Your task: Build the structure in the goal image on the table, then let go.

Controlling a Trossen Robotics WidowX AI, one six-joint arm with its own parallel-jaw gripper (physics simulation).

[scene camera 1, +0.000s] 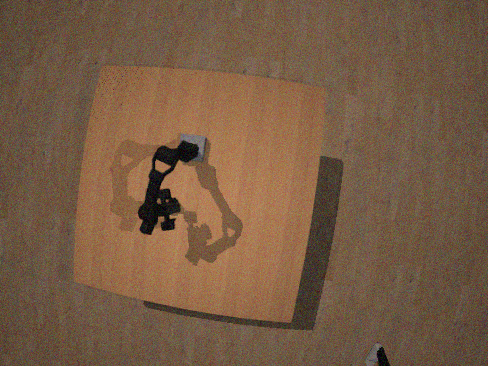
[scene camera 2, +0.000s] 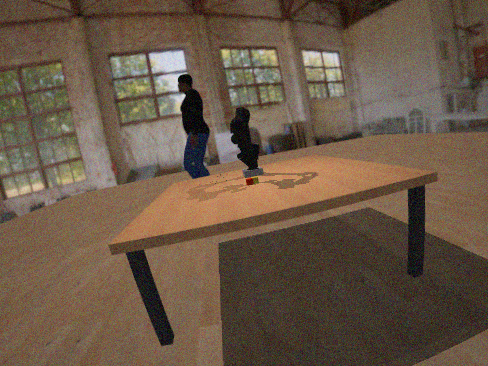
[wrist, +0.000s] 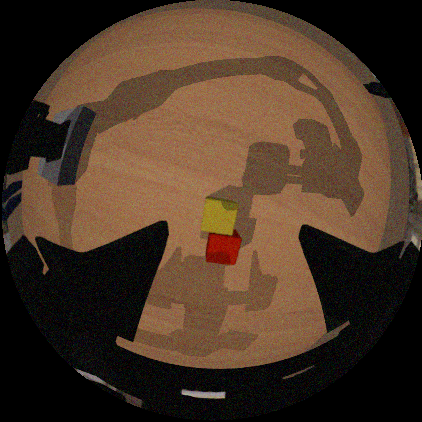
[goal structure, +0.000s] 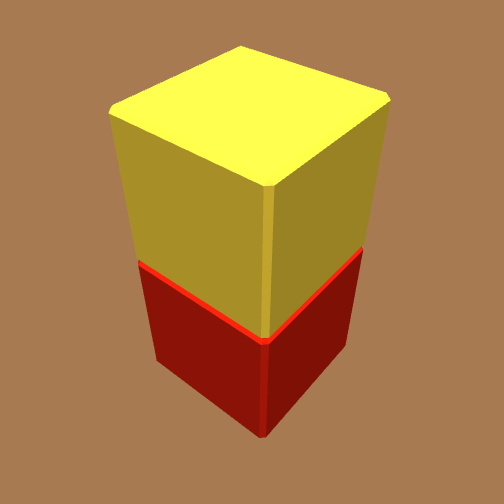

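Seen in the pictures: gripper, between the fingertips: (scene camera 2: 253, 167) (wrist: 238, 230); arm's base, origin of its link: (scene camera 1: 191, 150) (scene camera 2: 252, 168) (wrist: 56, 141).
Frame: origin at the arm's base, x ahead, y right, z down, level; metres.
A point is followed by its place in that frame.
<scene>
A yellow cube (wrist: 219, 216) {x 0.273, y 0.092, z 0.010 m} (scene camera 2: 256, 180) {x 0.289, y 0.089, z 0.028 m} and a red cube (wrist: 223, 249) {x 0.281, y 0.127, z 0.010 m} (scene camera 2: 249, 181) {x 0.298, y 0.134, z 0.022 m} stand side by side on the table, touching or nearly touching. In the wrist view the yellow one is farther up and the red one is below it. My gripper (wrist: 238, 230) {x 0.279, y 0.088, z -0.047 m} (scene camera 1: 171, 209) {x 0.279, y 0.088, z -0.047 m} is open and empty above the table. In the wrist view both cubes show between its wide-apart black fingers, somewhat nearer the left finger. In scene camera 1 the cubes do not show; the gripper and arm seem to hide them.
The wooden table (scene camera 1: 250, 200) {x 0.260, y -0.280, z 0.043 m} (scene camera 2: 200, 220) {x 0.699, y 0.468, z 0.043 m} carries the arm's grey base (scene camera 1: 201, 142) {x -0.039, y -0.054, z 0.000 m} (scene camera 2: 254, 172) {x 0.044, y 0.009, z 0.019 m} (wrist: 77, 145) {x 0.044, y 0.010, z 0.028 m}, at the left edge of the wrist view. Arm shadows fall across the tabletop and around the cubes. A person (scene camera 2: 193, 120) stands on the floor beyond the table.
</scene>
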